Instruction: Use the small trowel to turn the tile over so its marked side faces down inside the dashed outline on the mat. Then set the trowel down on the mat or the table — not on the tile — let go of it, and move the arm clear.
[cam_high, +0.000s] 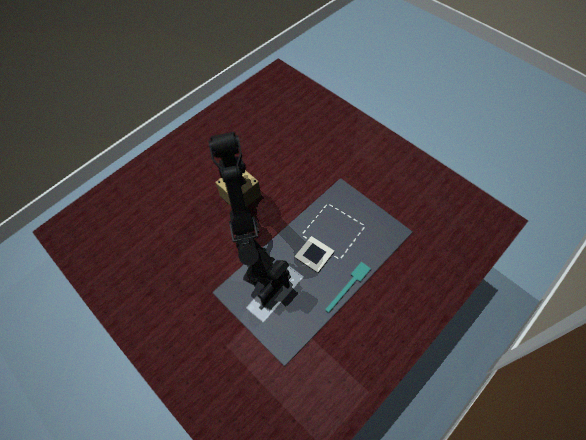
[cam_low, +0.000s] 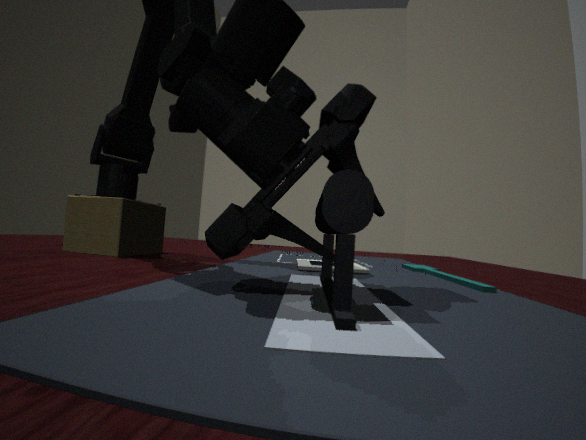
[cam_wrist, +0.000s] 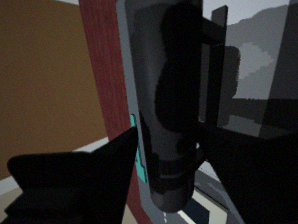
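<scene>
Right now the trowel is 2 cm behind my gripper tip, 1 cm to the right of it and 1 cm below it. Round my gripper tip: grey mat 3 cm behind, 15 cm to the left, 7 cm below; then tile 5 cm behind, 16 cm to the left, 4 cm below; then teal flat tool 10 cm ahead, 19 cm to the left, 5 cm below.
</scene>
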